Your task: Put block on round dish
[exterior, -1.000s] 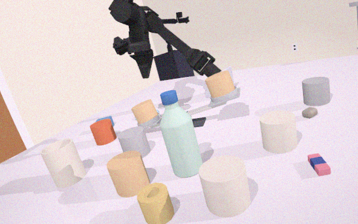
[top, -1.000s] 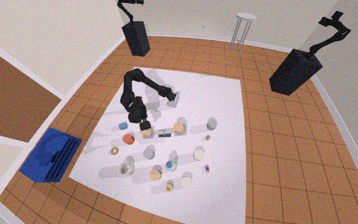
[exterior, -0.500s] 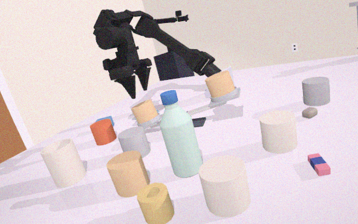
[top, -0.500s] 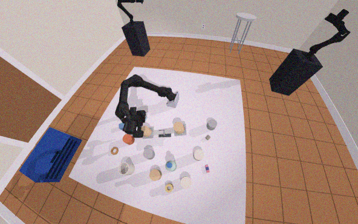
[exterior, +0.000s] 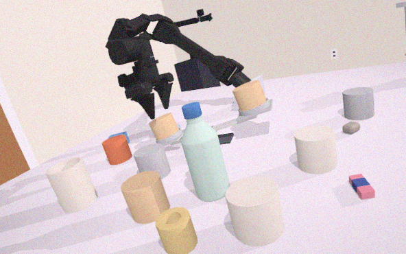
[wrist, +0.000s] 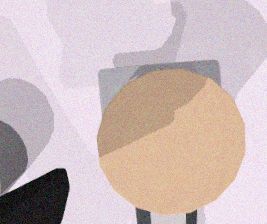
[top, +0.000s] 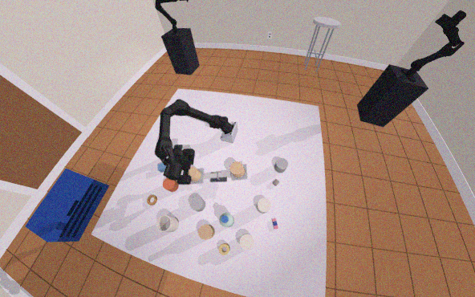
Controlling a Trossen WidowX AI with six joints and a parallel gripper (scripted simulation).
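The tan cup lies 20 mm to the right of my gripper tip and 40 mm below it. From my gripper tip the other things lie so: pale blue round dish: 120 mm behind, 130 mm to the right, 100 mm below; orange cylinder: 110 mm ahead, 120 mm to the right, 70 mm below; grey block: 60 mm below.
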